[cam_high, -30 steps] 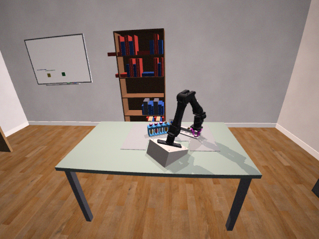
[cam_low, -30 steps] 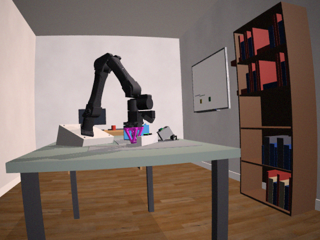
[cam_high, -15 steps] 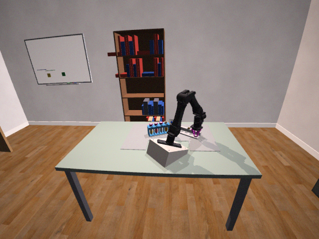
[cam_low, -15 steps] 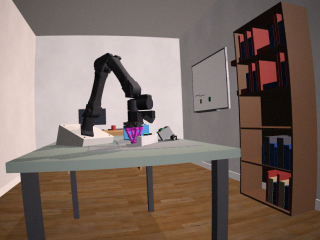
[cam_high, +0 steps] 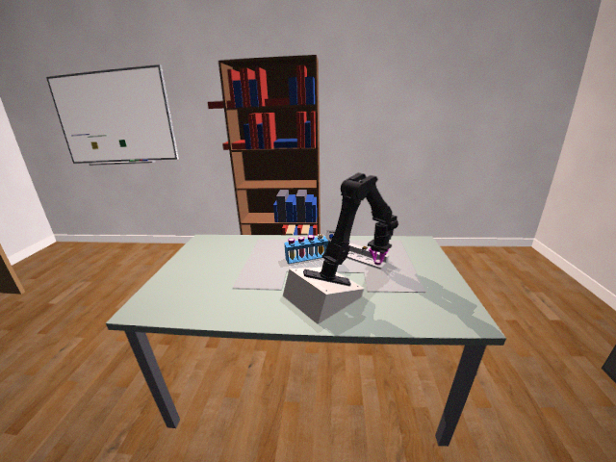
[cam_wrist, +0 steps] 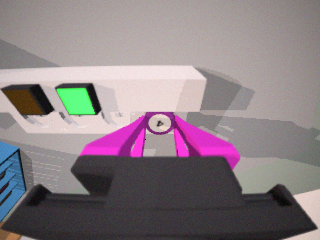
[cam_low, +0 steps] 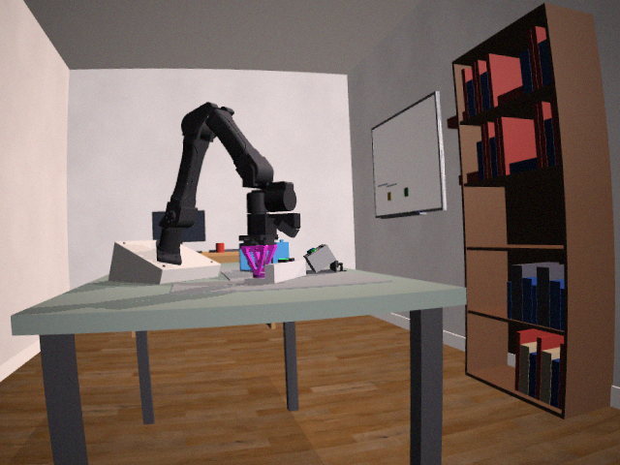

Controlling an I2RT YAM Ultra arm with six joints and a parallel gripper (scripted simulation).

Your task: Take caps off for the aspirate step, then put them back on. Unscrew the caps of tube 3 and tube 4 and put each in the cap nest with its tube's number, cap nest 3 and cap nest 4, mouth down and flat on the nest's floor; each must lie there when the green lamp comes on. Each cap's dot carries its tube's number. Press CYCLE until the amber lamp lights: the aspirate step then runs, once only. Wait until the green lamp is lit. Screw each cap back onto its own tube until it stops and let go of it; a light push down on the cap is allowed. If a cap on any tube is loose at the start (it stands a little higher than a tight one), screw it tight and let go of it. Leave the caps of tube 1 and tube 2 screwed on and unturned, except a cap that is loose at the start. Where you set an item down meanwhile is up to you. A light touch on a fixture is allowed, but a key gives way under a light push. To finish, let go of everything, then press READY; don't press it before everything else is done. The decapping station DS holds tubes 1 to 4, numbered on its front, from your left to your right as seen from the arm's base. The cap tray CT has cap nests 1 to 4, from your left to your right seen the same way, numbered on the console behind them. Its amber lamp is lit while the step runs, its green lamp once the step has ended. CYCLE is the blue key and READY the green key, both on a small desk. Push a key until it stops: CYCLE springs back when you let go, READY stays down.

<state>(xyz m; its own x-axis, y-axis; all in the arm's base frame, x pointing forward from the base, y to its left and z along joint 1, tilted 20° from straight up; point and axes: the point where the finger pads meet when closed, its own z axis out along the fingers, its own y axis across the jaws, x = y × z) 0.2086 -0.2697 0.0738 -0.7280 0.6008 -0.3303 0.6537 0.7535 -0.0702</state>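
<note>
The blue cycle key is 220 mm ahead of my hand, 200 mm to the left of it and 40 mm above it. Round my hand: purple cap (10 mm below); grey key desk (230 mm ahead, 180 mm to the left, 30 mm above); green ready key (210 mm ahead, 160 mm to the left, 40 mm above).
</note>
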